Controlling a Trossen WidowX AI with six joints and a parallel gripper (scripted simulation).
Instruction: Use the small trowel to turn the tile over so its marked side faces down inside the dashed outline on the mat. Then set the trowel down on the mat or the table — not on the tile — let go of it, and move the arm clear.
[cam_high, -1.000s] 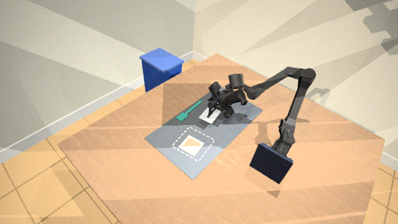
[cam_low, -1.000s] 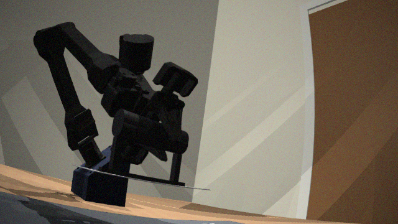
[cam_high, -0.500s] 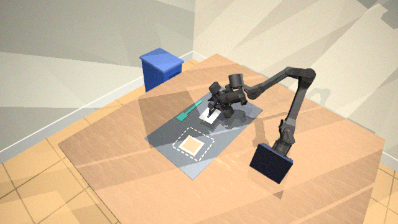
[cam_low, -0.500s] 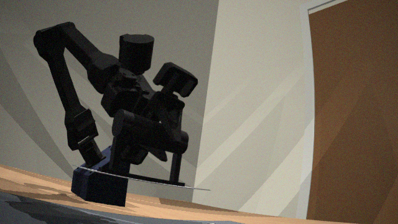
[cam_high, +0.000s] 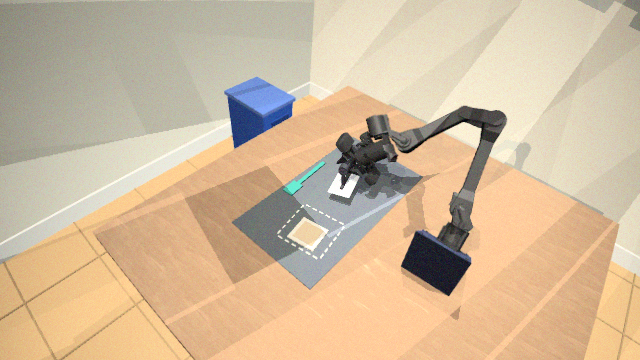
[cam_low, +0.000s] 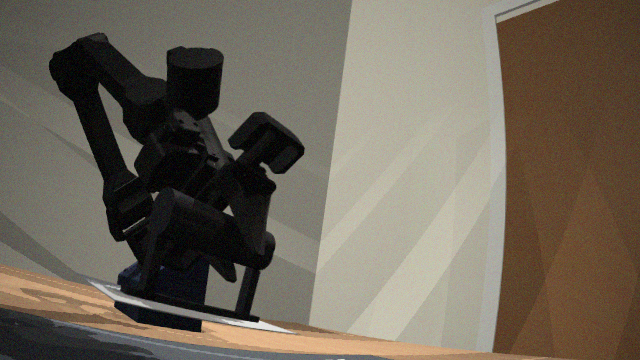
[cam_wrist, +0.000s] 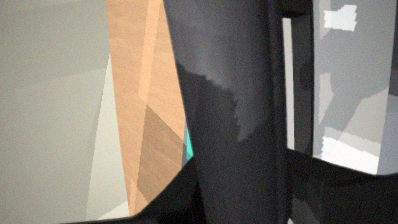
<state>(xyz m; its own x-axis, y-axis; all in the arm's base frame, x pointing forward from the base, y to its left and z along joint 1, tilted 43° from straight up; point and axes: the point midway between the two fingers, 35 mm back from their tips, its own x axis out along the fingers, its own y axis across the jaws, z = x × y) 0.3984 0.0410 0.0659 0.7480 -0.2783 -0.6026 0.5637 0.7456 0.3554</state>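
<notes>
Now: gripper tip 3 cm past the grey mat, 4 cm to the right of it and 12 cm above it. From my gripper tip the other things lie so: white tile (8 cm behind, 22 cm to the left, 10 cm below); teal flat tool (11 cm ahead, 7 cm to the left, 10 cm below); small trowel (2 cm behind, 1 cm to the right, 1 cm below).
</notes>
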